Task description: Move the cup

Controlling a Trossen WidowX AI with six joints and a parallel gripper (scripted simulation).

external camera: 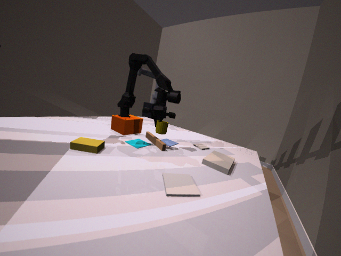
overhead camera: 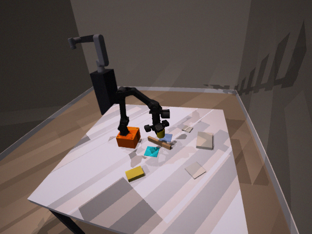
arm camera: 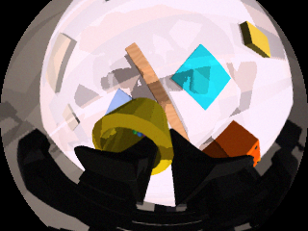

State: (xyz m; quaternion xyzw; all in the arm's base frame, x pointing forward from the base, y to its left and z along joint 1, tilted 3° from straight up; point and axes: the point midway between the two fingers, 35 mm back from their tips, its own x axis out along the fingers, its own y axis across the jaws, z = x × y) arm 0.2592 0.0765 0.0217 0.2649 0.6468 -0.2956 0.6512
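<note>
Right now the cyan pad is 1 cm behind my gripper tip, 11 cm to the right of it and 10 cm below it. The rest, counted from my gripper tip: blue pad (4 cm ahead, 8 cm to the left, 10 cm below); wooden bar (2 cm ahead, 1 cm to the right, 8 cm below); yellow cup (2 cm ahead, 2 cm to the left).
</note>
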